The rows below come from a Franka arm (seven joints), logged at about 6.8 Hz.
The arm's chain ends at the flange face. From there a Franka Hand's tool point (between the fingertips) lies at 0.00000 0.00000 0.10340 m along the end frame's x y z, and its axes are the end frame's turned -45 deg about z.
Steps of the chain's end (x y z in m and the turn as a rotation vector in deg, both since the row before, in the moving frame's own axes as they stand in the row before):
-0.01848, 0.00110, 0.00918, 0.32, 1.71, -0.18
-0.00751, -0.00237, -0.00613, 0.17, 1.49, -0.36
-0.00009, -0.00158, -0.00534, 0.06, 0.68, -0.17
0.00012, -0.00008, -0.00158, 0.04, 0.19, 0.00
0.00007, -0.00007, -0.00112, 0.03, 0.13, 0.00
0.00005, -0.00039, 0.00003, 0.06, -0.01, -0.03
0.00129, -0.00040, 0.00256, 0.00, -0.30, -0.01
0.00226, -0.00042, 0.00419, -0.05, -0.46, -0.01
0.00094, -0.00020, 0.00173, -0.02, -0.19, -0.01
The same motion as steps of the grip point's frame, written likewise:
-0.01125, -0.01052, 0.00913, -0.98, 1.44, -0.18
-0.00151, -0.00531, -0.00617, -0.93, 1.17, -0.36
0.00200, -0.00039, -0.00535, -0.44, 0.52, -0.17
0.00043, 0.00022, -0.00158, -0.11, 0.16, 0.00
0.00030, 0.00013, -0.00112, -0.07, 0.11, 0.00
0.00037, -0.00033, 0.00003, 0.05, 0.04, -0.03
0.00081, 0.00025, 0.00256, 0.21, -0.21, -0.01
0.00124, 0.00078, 0.00419, 0.29, -0.36, -0.01
0.00054, 0.00031, 0.00173, 0.12, -0.15, -0.01

